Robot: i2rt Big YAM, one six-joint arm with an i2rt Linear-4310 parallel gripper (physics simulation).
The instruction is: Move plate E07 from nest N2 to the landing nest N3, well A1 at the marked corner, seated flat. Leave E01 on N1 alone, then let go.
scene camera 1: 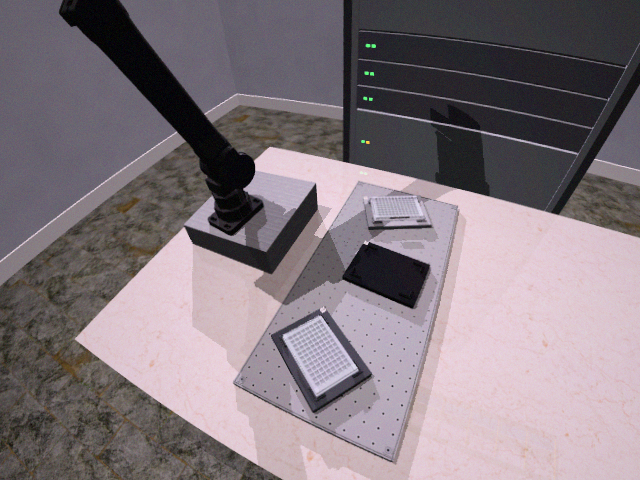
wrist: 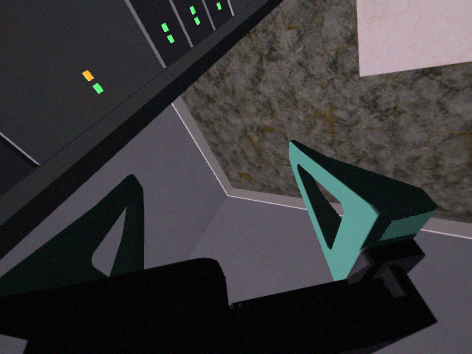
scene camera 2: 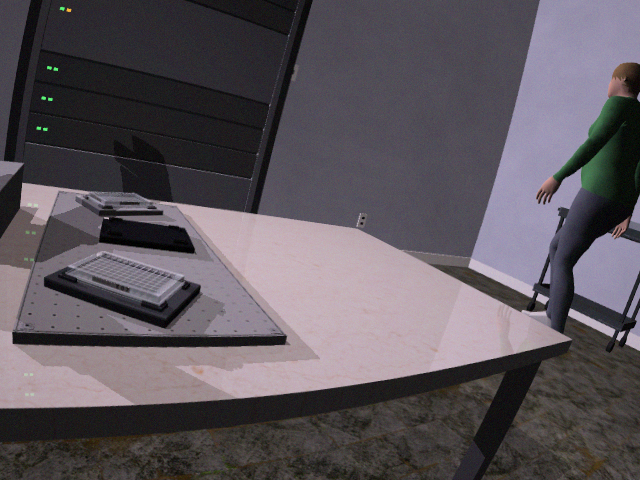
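My gripper (wrist: 213, 164) is open and empty in the wrist view, aimed at the room's walls and floor; it does not show in the scene views. A clear-white well plate (scene camera 1: 320, 353) (scene camera 2: 126, 276) sits on the near dark nest (scene camera 1: 341, 387) (scene camera 2: 103, 300). Another clear-white plate (scene camera 1: 395, 207) (scene camera 2: 121, 199) sits on the far grey nest (scene camera 1: 422, 220) (scene camera 2: 124, 211). The middle black nest (scene camera 1: 387, 273) (scene camera 2: 147, 235) is empty, with a small white corner mark (scene camera 1: 366, 242). I cannot read the labels, so cannot tell which plate is E07 or E01.
The nests stand on a perforated grey board (scene camera 1: 379, 330) (scene camera 2: 227, 310) on the table (scene camera 1: 516, 335) (scene camera 2: 336, 289). The arm's base stands on a grey block (scene camera 1: 289, 198) beside the board. A dark server rack (scene camera 1: 348, 77) rises behind the table. A person (scene camera 2: 610, 134) stands beyond the table.
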